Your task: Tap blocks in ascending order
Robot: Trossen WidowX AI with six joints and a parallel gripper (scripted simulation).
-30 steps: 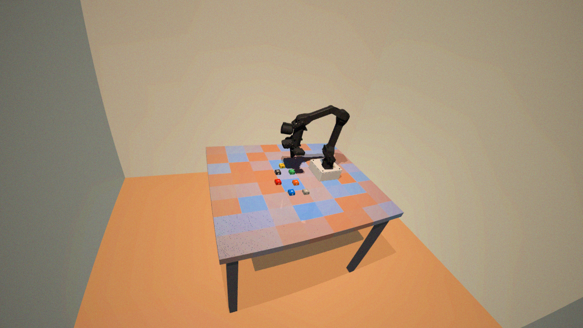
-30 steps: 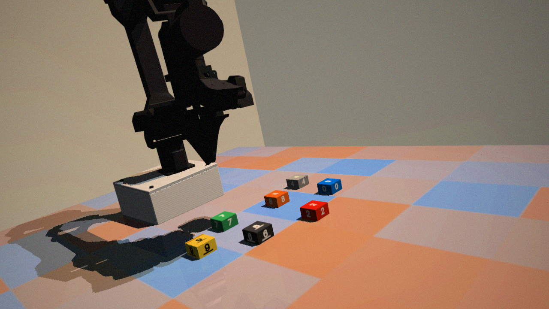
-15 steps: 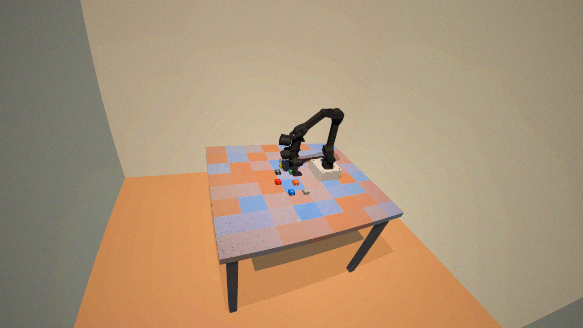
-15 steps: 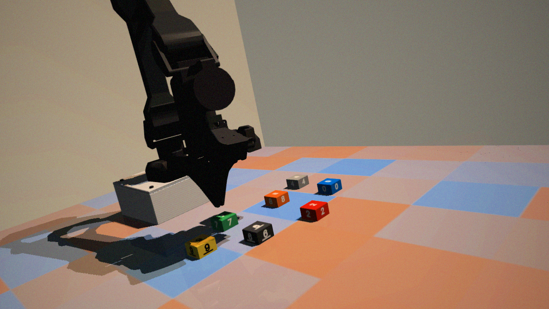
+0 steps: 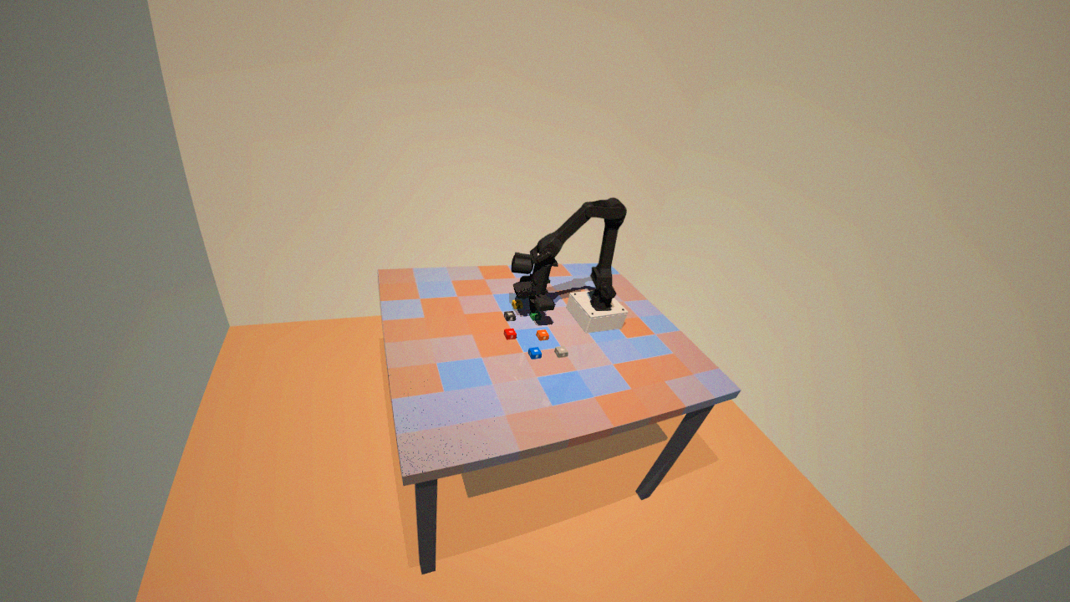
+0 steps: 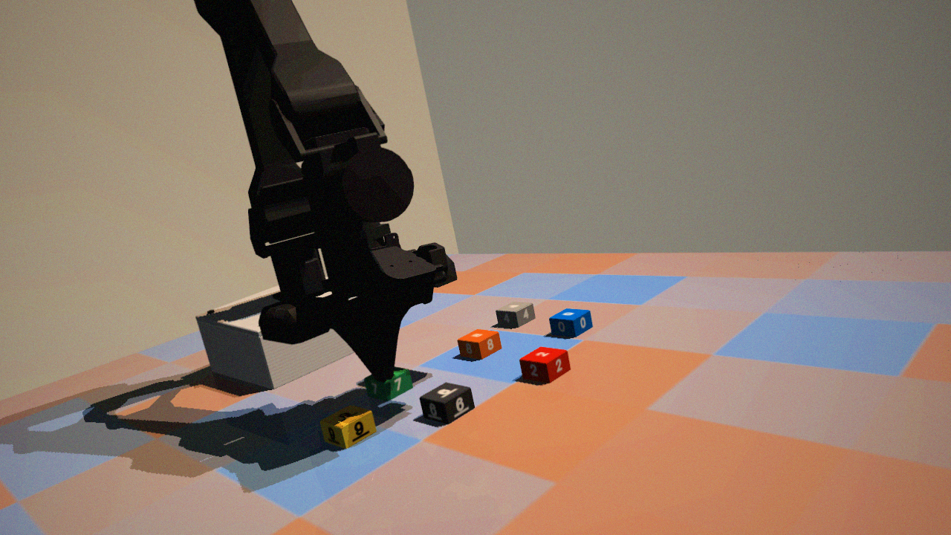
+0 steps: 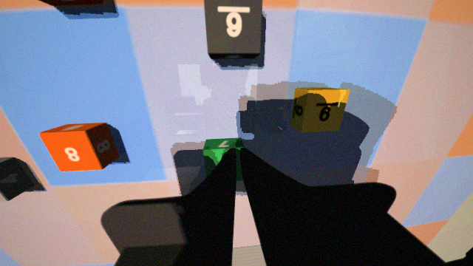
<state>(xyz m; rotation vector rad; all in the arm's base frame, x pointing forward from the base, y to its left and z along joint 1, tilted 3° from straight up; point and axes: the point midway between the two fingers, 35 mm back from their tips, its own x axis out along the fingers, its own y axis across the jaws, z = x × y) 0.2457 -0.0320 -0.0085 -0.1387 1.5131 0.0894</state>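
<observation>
Right now the green 7 block is 10 mm behind my gripper tip, 10 mm to the left of it and 10 mm below it. Round my gripper tip: black 6 block 80 mm ahead, 10 mm to the left, 10 mm below; yellow 9 block 40 mm ahead, 60 mm to the right, 10 mm below; orange 8 block 10 mm behind, 120 mm to the left, 10 mm below.
</observation>
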